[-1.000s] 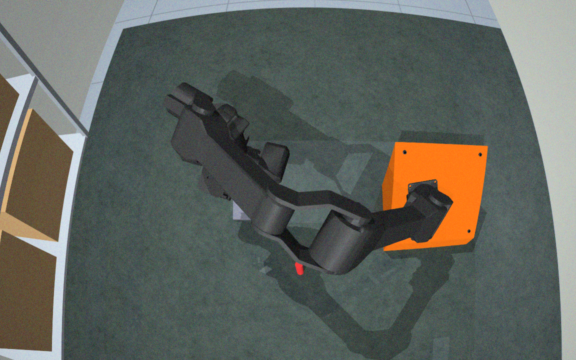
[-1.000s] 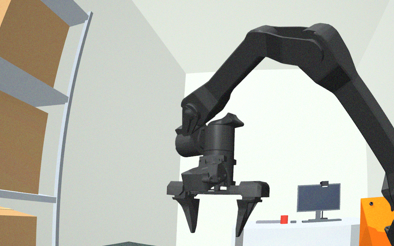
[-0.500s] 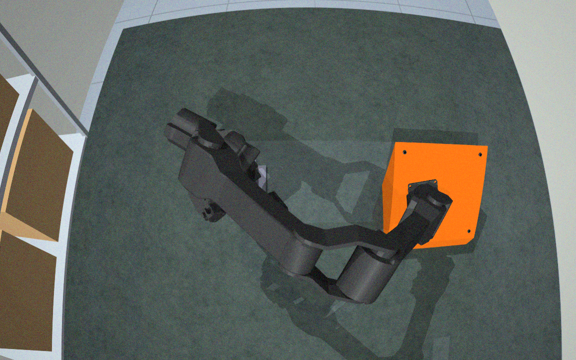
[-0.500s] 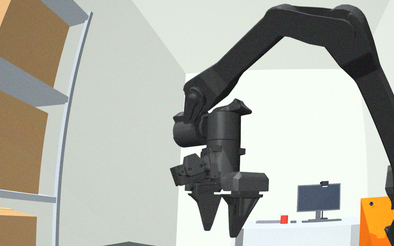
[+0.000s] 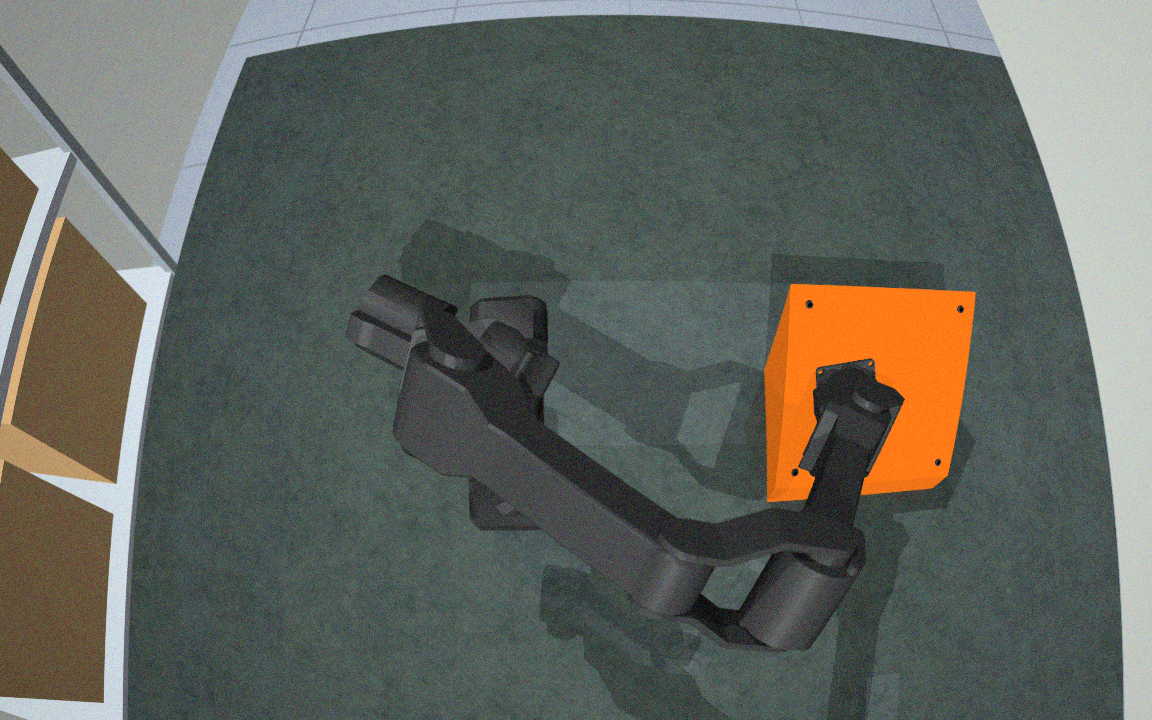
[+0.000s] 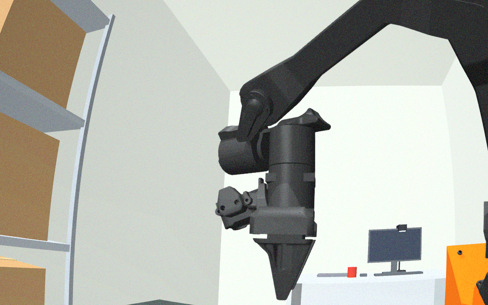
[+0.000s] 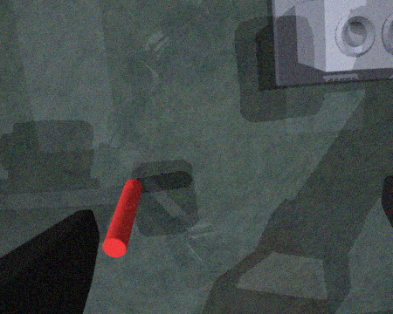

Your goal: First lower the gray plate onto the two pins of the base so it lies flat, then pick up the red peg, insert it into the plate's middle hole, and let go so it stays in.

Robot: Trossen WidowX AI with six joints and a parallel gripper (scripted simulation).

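The red peg is 11 cm below my gripper tip, 7 cm to the left of it and 6 cm behind it. The rest, counted from my gripper tip: gray plate 11 cm to the right, 11 cm below, 3 cm ahead; then gray base 14 cm below, 11 cm to the right, 3 cm ahead.
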